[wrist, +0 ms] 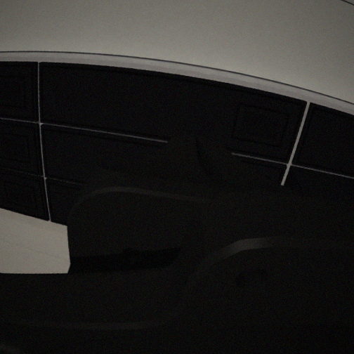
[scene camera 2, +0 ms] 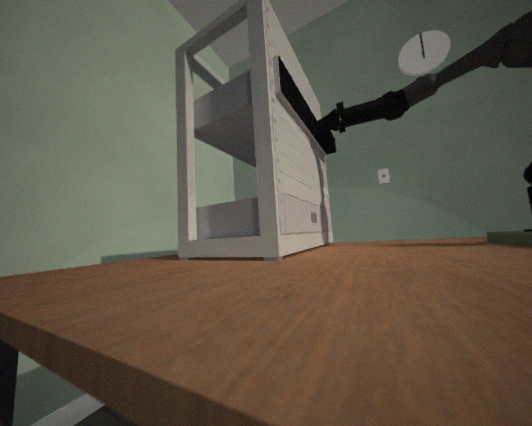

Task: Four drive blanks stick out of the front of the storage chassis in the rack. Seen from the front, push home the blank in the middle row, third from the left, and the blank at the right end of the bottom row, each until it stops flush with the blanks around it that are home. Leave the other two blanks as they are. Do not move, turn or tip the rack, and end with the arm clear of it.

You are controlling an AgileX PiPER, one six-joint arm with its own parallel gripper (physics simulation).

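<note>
The black chassis front (scene camera 2: pixel 295 97) runs across the upper part of the pale rack (scene camera 2: pixel 267 200). In the wrist view, dark blanks show in three rows, among them a wide top-row blank (wrist: pixel 135 100) and a middle-row blank (wrist: pixel 100 150) partly behind the fingers. Thin pale gaps separate them. A dark block (scene camera 2: pixel 328 144) juts out at the far lower end of the chassis front. My gripper (scene camera 2: pixel 319 128) (wrist: pixel 187 153) looks shut, with its tips at the chassis front, over the middle row. Contact and the depth of each blank are hard to tell; the fingers hide much of the lower rows.
The rack stands upright on the wooden table (scene camera 2: pixel 350 325). Pale panels lie above and below the chassis. The arm (scene camera 2: pixel 420 92) reaches in from the right. A wall clock (scene camera 2: pixel 434 50) and a socket (scene camera 2: pixel 383 176) are on the wall. A green slab (scene camera 2: pixel 507 238) lies at the right.
</note>
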